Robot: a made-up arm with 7 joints. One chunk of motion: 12 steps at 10 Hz.
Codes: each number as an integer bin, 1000 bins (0 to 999) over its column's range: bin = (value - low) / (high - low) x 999, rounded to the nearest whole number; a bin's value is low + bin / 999 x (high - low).
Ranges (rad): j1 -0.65..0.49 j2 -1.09..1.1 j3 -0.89..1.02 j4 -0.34..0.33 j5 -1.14..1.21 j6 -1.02..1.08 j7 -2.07..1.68
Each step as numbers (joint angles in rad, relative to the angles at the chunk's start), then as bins.
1 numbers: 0.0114 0.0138 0.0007 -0.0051 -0.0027 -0.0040 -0.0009
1 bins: 580 504 466 499 483 483 551
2 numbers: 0.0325 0.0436 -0.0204 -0.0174 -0.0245 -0.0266 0.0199
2 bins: 598 517 455 481 474 473 557
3 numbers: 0.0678 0.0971 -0.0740 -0.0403 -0.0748 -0.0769 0.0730
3 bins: 629 542 427 447 453 449 571
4 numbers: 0.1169 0.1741 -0.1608 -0.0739 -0.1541 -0.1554 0.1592
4 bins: 672 577 381 397 419 411 594
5 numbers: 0.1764 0.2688 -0.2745 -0.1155 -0.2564 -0.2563 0.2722
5 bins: 724 620 322 335 376 363 624
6 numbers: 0.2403 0.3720 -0.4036 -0.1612 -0.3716 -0.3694 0.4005
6 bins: 780 667 254 267 327 309 658
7 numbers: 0.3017 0.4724 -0.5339 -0.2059 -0.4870 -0.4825 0.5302
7 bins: 834 713 186 200 278 256 693
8 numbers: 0.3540 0.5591 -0.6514 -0.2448 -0.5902 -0.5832 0.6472
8 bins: 880 752 125 142 234 208 724
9 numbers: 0.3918 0.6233 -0.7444 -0.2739 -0.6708 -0.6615 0.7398
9 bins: 913 782 76 99 199 171 749
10 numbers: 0.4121 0.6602 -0.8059 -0.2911 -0.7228 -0.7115 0.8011
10 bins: 931 798 44 73 177 147 765
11 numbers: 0.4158 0.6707 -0.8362 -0.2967 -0.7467 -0.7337 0.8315
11 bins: 934 803 28 65 167 136 773
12 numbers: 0.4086 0.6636 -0.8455 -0.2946 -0.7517 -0.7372 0.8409
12 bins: 928 800 23 68 165 135 775
